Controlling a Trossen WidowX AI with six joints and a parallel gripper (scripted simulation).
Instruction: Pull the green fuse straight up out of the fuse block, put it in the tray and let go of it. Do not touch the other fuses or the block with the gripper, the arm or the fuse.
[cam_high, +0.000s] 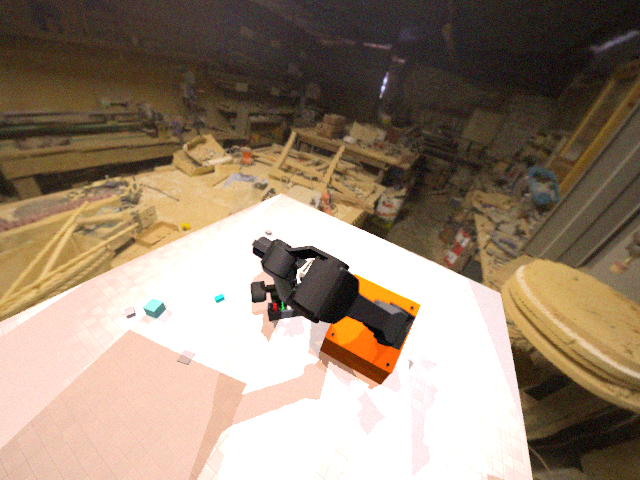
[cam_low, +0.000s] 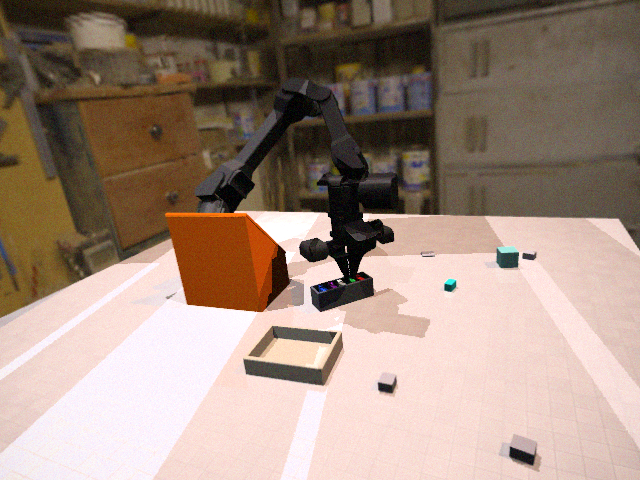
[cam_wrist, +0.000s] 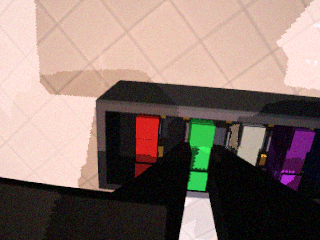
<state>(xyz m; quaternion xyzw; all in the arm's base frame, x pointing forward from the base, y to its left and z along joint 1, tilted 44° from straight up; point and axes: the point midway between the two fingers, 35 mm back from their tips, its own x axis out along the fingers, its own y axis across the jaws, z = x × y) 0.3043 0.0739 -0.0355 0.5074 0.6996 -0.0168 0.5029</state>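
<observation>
My gripper tip is now 230 mm to the left of the tray, 30 mm past it and 30 mm above it. Round my gripper tip: green fuse 10 mm below.
</observation>
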